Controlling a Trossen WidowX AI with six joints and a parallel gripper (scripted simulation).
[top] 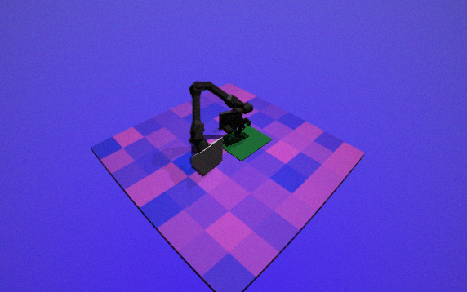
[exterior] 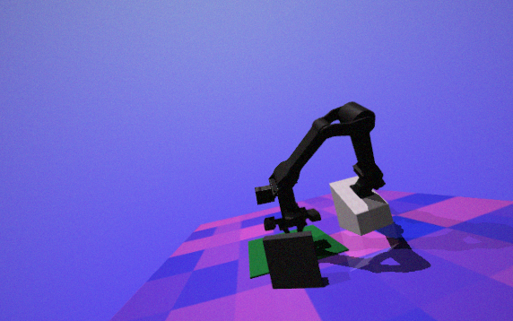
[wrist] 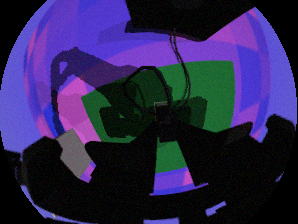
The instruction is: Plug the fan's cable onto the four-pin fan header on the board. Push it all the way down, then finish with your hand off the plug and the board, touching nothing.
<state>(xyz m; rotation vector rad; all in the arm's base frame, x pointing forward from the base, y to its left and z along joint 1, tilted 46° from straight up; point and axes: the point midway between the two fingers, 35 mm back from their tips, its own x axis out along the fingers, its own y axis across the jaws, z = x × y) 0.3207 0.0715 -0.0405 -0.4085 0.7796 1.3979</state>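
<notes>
Now: the green board 50 mm to the right of my gripper tip, 40 mm below it and 10 mm ahead of it. From my gripper tip the other things lie so: black fan 130 mm to the left, 60 mm ahead, 40 mm above.
</notes>
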